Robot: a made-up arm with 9 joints. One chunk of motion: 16 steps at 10 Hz.
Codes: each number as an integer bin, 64 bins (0 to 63) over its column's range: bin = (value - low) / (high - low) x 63, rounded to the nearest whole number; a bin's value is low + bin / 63 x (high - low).
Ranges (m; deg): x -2.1..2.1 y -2.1..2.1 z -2.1..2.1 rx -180..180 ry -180..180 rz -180..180
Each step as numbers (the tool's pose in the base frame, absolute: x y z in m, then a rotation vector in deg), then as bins.
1 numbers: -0.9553 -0.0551 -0.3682 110.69 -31.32 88.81
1 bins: 17 31 26 51 26 47
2 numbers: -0.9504 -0.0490 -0.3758 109.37 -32.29 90.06
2 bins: 17 31 26 51 26 47
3 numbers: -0.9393 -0.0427 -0.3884 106.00 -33.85 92.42
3 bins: 17 31 26 50 26 48
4 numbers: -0.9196 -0.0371 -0.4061 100.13 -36.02 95.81
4 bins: 18 31 25 49 25 48
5 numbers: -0.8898 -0.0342 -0.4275 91.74 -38.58 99.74
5 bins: 18 31 25 48 25 49
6 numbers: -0.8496 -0.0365 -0.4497 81.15 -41.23 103.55
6 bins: 19 31 25 46 24 50
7 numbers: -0.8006 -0.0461 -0.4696 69.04 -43.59 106.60
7 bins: 19 31 24 44 24 50
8 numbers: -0.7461 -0.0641 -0.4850 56.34 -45.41 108.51
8 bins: 20 31 24 41 24 50
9 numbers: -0.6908 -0.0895 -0.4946 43.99 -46.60 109.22
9 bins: 21 30 24 39 23 51
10 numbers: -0.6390 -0.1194 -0.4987 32.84 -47.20 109.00
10 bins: 22 30 24 37 23 51
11 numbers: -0.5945 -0.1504 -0.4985 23.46 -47.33 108.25
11 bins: 23 29 24 36 23 50
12 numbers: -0.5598 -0.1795 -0.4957 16.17 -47.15 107.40
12 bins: 23 29 24 34 23 50
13 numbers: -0.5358 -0.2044 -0.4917 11.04 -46.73 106.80
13 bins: 23 28 24 33 23 50
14 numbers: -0.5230 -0.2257 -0.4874 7.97 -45.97 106.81
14 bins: 24 28 24 33 23 50
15 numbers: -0.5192 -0.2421 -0.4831 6.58 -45.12 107.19
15 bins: 24 28 24 33 24 50
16 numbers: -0.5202 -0.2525 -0.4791 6.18 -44.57 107.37
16 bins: 24 28 24 33 24 50
